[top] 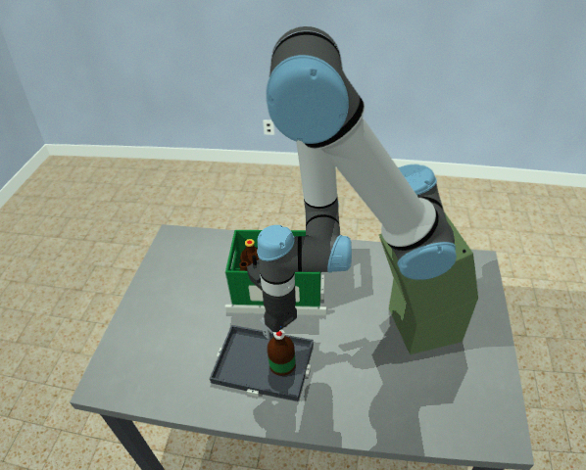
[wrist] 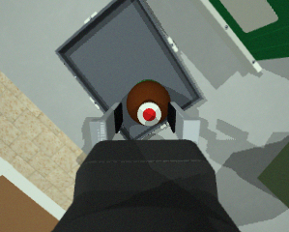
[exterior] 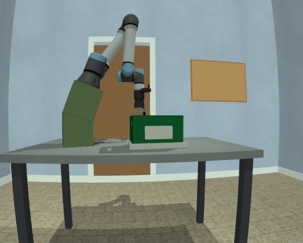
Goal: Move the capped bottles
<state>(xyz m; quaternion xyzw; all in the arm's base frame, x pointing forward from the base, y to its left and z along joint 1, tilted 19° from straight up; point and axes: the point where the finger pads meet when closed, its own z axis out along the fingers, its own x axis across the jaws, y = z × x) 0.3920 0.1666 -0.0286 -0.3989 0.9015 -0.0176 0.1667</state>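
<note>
Right now the green crate is 5 cm ahead of my hand, 29 cm to the right of it and 11 cm below it. Round my hand: dark grey tray 5 cm ahead, 18 cm below.
</note>
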